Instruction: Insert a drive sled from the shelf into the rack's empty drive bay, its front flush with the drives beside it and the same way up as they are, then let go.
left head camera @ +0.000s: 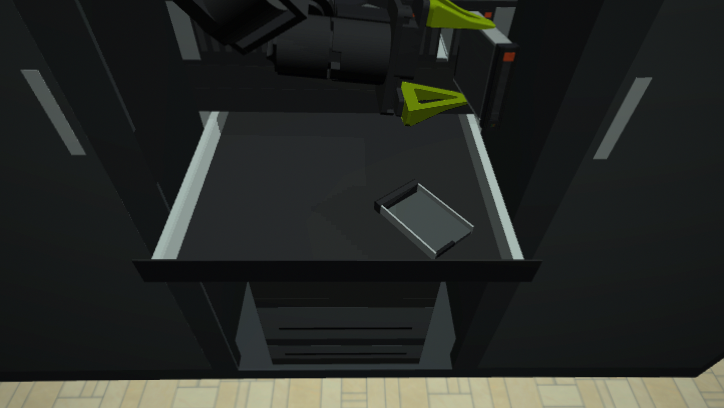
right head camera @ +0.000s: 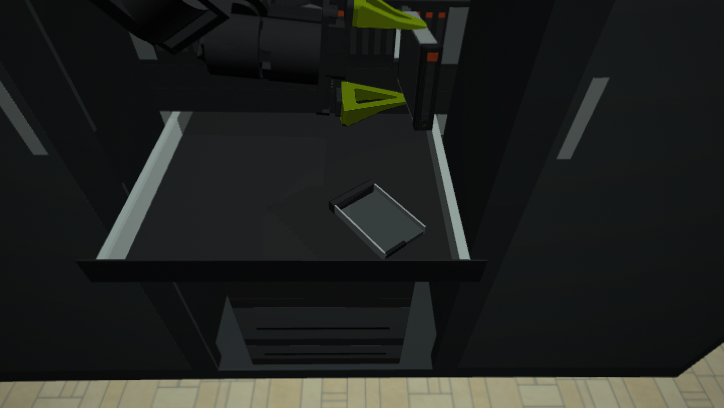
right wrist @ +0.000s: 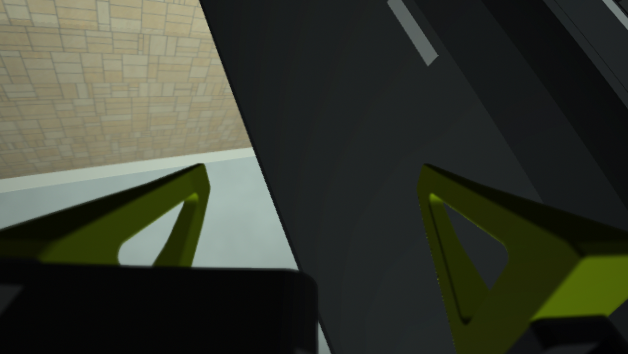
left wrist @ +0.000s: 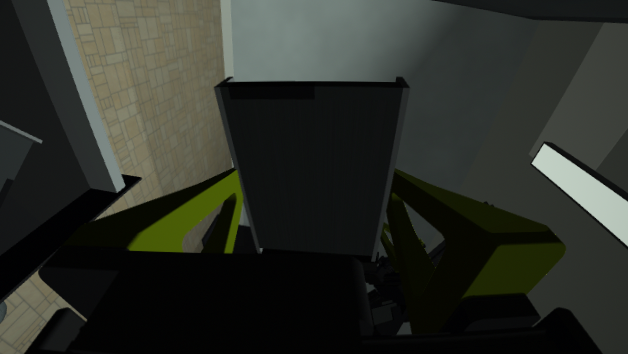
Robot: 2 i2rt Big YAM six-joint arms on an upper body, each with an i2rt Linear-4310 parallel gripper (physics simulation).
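Frame: origin at the left arm's base, x ahead, y left, z up, level; metres.
Seen in the pictures: left gripper, fingertip midpoint: (left head camera: 481, 64) (right head camera: 417, 64) (left wrist: 313, 176); right gripper, fingertip midpoint: (right wrist: 313, 175).
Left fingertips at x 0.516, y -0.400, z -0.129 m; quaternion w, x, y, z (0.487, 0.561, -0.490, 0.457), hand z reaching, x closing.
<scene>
Offsets run from my left fingertips to a thing's middle. "spot": to the spot under its first point. Level surfaces: height alone.
My left gripper (left head camera: 480, 62) (right head camera: 415, 60) (left wrist: 313, 176) is shut on a drive sled @[dx -0.009, dy +0.003, dz +0.002 m] (left head camera: 499, 88) (right head camera: 427, 88) (left wrist: 310, 150) by its two long edges. The sled is upright above the shelf's back right, its dark front towards the head cameras, orange mark at top. Behind it, rack drives @[spot: dx +0.206, dy +0.041, dz -0.075 m] (right head camera: 369, 43) with orange marks stand in a row. A pale strip @[spot: dx +0.263, dy -0.005, dz -0.102 m] (right head camera: 396, 43) shows at a gap there; the bay is mostly hidden by sled and gripper. A second sled @[dx -0.002, dy +0.032, dz -0.228 m] (left head camera: 430, 220) (right head camera: 379, 220) lies flat and turned on the shelf @[dz -0.236 m] (left head camera: 253, 202) (right head camera: 212, 202). My right gripper (right wrist: 313, 175) is open and empty.
Pale rails (left head camera: 195, 187) (right head camera: 151, 187) (left head camera: 493, 187) (right head camera: 450, 187) edge the pulled-out shelf, with a dark front lip @[spot: dx -0.101, dy +0.152, dz -0.219 m] (left head camera: 334, 271) (right head camera: 283, 271). Dark cabinet panels with pale handles @[spot: dx +0.185, dy -0.318, dz -0.192 m] (left head camera: 623, 119) (right head camera: 582, 119) stand on both sides. A dark panel (right wrist: 350, 150) stands beyond the right fingers.
</scene>
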